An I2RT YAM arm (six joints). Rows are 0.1 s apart.
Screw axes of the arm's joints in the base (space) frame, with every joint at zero. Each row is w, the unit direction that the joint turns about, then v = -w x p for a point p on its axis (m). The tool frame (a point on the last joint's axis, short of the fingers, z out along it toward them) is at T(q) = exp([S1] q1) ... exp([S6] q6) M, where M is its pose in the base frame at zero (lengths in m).
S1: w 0 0 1 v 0 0 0
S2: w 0 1 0 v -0.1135 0 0.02
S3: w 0 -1 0 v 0.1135 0 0.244
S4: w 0 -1 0 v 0.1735 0 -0.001
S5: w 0 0 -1 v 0 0.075 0
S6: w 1 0 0 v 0 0.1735 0
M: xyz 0.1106 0 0.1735 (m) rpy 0 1.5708 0 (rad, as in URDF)
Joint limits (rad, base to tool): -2.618..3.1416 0..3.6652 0..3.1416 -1.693..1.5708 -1.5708..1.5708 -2.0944..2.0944
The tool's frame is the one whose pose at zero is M.
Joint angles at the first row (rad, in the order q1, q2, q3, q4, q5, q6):
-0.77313, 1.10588, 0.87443, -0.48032, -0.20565, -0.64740
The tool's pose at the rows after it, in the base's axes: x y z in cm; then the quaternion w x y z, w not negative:
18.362 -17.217 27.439 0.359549 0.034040 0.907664 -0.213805
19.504 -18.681 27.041 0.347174 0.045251 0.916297 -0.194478
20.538 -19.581 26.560 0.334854 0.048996 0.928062 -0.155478
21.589 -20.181 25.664 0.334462 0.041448 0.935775 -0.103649
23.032 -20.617 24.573 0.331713 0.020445 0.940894 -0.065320
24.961 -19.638 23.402 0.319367 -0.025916 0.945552 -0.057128
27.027 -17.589 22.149 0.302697 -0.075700 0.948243 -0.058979
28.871 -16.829 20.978 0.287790 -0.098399 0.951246 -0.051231
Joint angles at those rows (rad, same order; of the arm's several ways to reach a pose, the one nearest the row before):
-0.77465, 1.17155, 0.88957, -0.43566, -0.15208, -0.63046
-0.78536, 1.26202, 0.94634, -0.44938, -0.16392, -0.61669
-0.78695, 1.34034, 1.00464, -0.50152, -0.20388, -0.60290
-0.78541, 1.41244, 1.04303, -0.53519, -0.28357, -0.59819
-0.76859, 1.48930, 1.07833, -0.54761, -0.34048, -0.61659
-0.70276, 1.53851, 1.08454, -0.53241, -0.32833, -0.65798
-0.60770, 1.57219, 1.07227, -0.50327, -0.28242, -0.68415
-0.55538, 1.63659, 1.09822, -0.49391, -0.26231, -0.68876

